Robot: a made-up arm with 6 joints. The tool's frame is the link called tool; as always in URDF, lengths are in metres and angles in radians.
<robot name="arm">
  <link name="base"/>
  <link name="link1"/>
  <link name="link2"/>
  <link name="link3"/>
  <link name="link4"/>
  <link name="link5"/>
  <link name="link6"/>
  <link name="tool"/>
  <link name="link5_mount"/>
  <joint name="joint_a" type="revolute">
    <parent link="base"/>
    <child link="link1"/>
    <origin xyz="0.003 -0.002 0.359" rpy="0 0 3.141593"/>
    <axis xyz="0 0 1"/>
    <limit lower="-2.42" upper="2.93"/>
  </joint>
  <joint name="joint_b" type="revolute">
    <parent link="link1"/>
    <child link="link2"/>
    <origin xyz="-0.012 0.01 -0.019" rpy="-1.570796 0 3.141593"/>
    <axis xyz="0 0 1"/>
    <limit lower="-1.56" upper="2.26"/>
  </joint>
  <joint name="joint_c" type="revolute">
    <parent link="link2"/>
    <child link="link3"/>
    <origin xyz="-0.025 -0.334 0.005" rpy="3.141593 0 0"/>
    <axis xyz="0 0 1"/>
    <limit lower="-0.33" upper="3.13"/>
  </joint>
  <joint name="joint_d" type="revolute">
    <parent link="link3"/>
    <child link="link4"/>
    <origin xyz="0.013 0.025 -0.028" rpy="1.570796 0 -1.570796"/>
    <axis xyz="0 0 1"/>
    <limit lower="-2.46" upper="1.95"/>
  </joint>
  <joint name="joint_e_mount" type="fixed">
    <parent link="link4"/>
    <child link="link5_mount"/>
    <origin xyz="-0.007 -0.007 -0.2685" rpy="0 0 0"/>
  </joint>
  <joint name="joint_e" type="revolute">
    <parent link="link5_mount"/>
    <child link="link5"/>
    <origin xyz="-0.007 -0.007 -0.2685" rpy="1.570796 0 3.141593"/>
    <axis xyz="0 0 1"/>
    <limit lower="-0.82" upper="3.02"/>
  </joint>
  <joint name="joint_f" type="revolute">
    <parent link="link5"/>
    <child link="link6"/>
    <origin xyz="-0.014 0.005 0.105" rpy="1.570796 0 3.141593"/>
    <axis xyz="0 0 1"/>
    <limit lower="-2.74" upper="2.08"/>
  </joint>
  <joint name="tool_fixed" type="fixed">
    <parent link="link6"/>
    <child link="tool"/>
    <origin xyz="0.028 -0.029 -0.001" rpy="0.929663 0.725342 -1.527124"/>
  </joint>
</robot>
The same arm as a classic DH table. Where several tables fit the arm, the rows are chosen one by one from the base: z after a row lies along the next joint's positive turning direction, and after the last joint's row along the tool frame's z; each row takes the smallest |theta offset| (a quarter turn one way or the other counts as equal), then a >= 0, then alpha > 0; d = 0 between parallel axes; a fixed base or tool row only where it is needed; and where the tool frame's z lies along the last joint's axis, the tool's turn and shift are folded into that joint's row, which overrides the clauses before.
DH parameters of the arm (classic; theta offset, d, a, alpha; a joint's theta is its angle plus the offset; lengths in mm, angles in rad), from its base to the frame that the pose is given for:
base (fixed): -0.588 0 3.6 0
joint_a: 0.588 340 12 -1.5708
joint_b: 1.4961 0 -334.9 3.1416
joint_c: -0.0747 -23 -25 1.5708
joint_d: 0 -550 -14 -1.5708
joint_e: 0 91 14 1.5708
joint_f: -1.0674 9.3 38.9 1.1068
tool (fixed): -0.8358 -11.8 0 0
Joint limits (rad, base to tool): -2.42..2.93 -1.56..2.26 -0.33..3.13 -2.46..1.95 -0.82..3.02 -2.74..2.08

